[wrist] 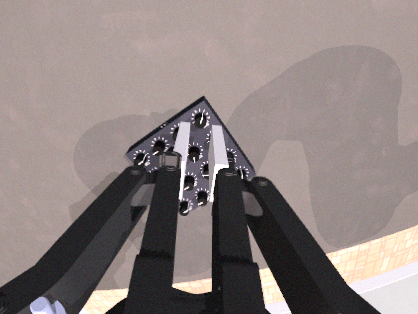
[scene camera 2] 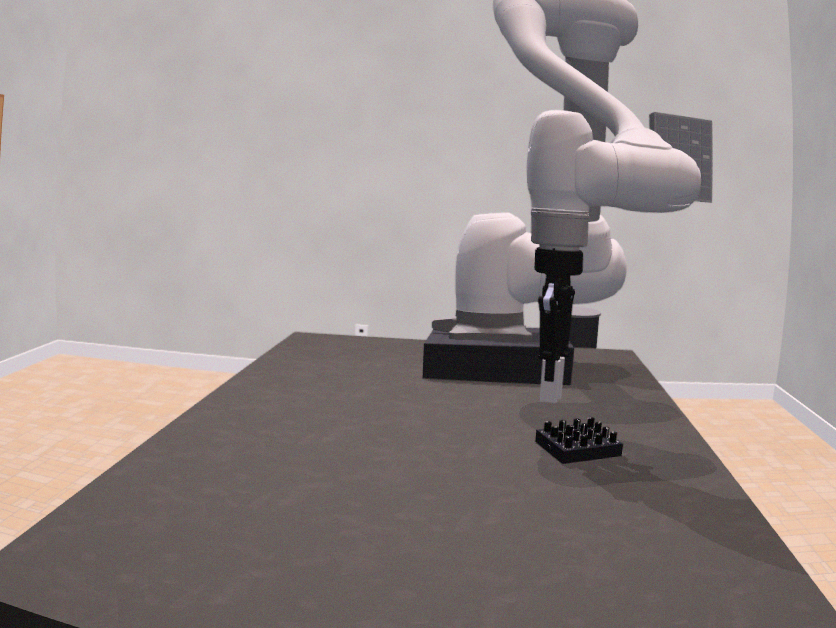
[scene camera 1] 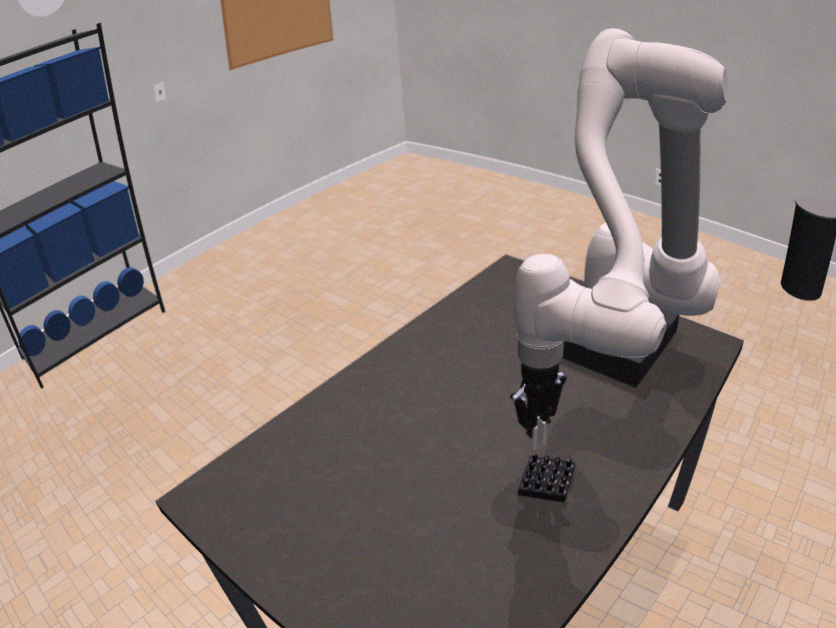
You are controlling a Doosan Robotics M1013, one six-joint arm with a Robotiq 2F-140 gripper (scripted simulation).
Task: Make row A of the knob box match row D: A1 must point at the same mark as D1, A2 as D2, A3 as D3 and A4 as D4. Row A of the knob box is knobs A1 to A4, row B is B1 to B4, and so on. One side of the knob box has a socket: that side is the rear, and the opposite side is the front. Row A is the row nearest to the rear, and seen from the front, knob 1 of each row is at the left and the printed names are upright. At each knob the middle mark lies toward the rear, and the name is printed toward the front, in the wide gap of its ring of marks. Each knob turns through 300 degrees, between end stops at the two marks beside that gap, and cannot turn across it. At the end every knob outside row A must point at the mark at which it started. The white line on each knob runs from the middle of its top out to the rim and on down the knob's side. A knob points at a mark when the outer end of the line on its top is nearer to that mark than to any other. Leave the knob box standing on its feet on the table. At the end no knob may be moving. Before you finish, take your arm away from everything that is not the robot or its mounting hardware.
Labels:
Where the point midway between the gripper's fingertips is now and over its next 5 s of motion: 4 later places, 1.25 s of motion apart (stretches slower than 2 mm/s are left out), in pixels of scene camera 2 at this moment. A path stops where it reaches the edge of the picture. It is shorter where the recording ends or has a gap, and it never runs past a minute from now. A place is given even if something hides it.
My gripper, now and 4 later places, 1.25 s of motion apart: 550, 399; 550, 393; 548, 414; 547, 426; 550, 405

